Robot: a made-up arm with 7 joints. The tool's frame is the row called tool.
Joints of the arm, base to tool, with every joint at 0 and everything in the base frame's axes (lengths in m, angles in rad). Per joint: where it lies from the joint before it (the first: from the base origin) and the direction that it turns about. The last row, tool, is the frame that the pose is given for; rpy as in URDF.
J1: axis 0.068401 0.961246 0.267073 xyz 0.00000 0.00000 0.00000
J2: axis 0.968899 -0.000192 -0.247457 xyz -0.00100 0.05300 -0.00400
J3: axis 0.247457 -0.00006 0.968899 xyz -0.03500 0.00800 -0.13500
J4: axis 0.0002 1 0.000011 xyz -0.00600 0.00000 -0.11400
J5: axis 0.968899 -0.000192 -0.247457 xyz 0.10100 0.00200 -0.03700
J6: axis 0.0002 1 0.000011 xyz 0.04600 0.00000 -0.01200
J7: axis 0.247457 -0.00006 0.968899 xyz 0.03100 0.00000 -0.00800
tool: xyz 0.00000 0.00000 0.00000 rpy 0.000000 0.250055 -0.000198
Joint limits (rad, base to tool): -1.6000..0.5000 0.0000..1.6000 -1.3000..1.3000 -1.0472..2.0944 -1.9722..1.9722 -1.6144..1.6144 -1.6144..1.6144
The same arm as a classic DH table. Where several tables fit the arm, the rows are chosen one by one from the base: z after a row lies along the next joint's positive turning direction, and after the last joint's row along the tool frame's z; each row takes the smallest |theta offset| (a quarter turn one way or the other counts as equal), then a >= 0, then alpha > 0; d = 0 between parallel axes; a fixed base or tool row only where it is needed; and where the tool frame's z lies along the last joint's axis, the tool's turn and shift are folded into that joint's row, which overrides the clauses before.
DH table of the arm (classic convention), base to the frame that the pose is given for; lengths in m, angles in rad. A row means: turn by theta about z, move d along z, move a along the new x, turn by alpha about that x. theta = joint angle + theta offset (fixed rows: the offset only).
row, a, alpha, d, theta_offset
base (fixed), 0, -1.3004, 0, -0.071
J1, -0.0186, -1.5708, 0.0498, -1.3111
J2, -0.008, 1.5708, -0.0005, 1.2915
J3, 0.0224, -1.5708, -0.2514, 1.5708
J4, 0.0109, 1.5708, 0.002, 1.5708
J5, 0.0002, -1.5708, 0.1546, 0
J6, 0.032, 1.5708, 0, -1.5708
J7, 0, 0, -0.0001, 0
Joint limits (rad, base to tool): -1.6..0.5 0..1.6 -1.3..1.3 -1.0472..2.0944 -1.9722..1.9722 -1.6144..1.6144 -1.6144..1.6144

